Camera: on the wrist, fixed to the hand. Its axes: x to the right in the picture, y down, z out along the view.
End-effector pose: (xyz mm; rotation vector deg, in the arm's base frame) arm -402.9 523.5 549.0 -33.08 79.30 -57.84
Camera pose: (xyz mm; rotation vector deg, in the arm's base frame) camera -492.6 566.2 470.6 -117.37 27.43 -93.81
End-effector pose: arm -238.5 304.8 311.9 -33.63 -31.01 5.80
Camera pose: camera -166.8 308.7 207.7 -16.48 -77.03 -74.03
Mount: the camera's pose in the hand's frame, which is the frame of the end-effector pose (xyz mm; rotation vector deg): 14.8 65.0 -107.6 -15.35 -27.02 -85.67
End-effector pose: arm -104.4 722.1 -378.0 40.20 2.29 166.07
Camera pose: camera -176.1 661.5 -462.9 44.13 4.21 72.58
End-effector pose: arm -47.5 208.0 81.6 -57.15 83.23 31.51
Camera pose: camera -159.3 149.7 70.0 -96.49 -0.81 -9.33
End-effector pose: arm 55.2 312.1 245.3 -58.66 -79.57 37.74
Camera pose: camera 174.1 333.4 207.3 11.53 -125.44 -26.30
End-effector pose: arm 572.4 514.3 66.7 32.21 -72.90 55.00
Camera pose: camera 575.3 639.0 45.2 72.89 -54.29 -34.80
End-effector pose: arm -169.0 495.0 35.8 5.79 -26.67 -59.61
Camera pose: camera -65.5 501.0 -36.8 -3.81 -38.23 -150.06
